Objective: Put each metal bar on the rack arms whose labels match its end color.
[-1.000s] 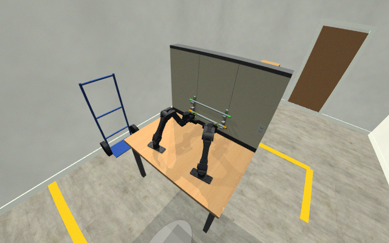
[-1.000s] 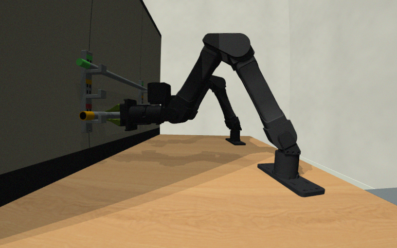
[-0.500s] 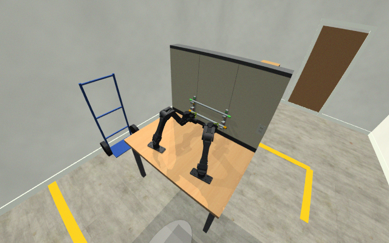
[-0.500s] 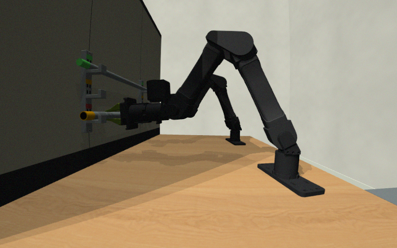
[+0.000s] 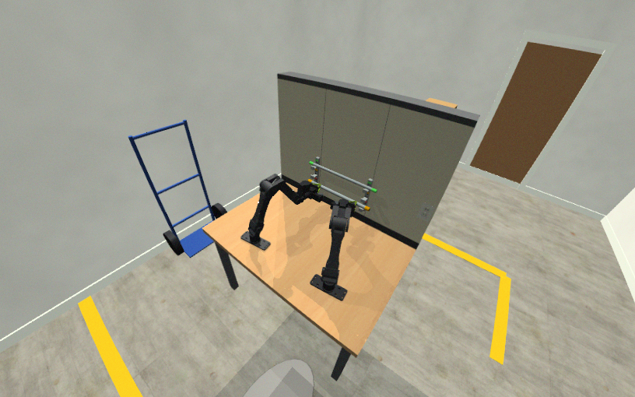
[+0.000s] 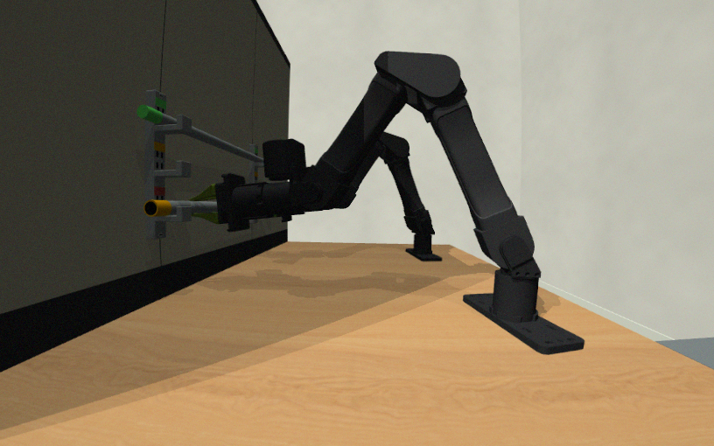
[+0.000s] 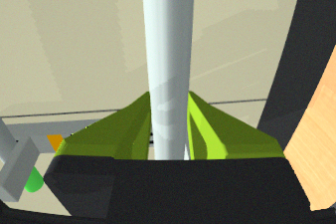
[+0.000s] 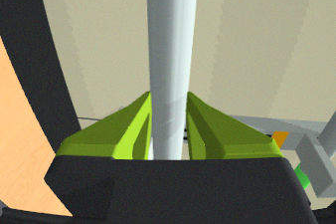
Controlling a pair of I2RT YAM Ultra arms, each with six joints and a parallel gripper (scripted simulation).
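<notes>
Right now the orange-ended bar is 150 mm to the right of my left hand. Round my left hand: wall panel: 260 mm above, 170 mm to the right, 100 mm ahead; green-ended bar: 150 mm to the right, 150 mm above, 10 mm ahead.
</notes>
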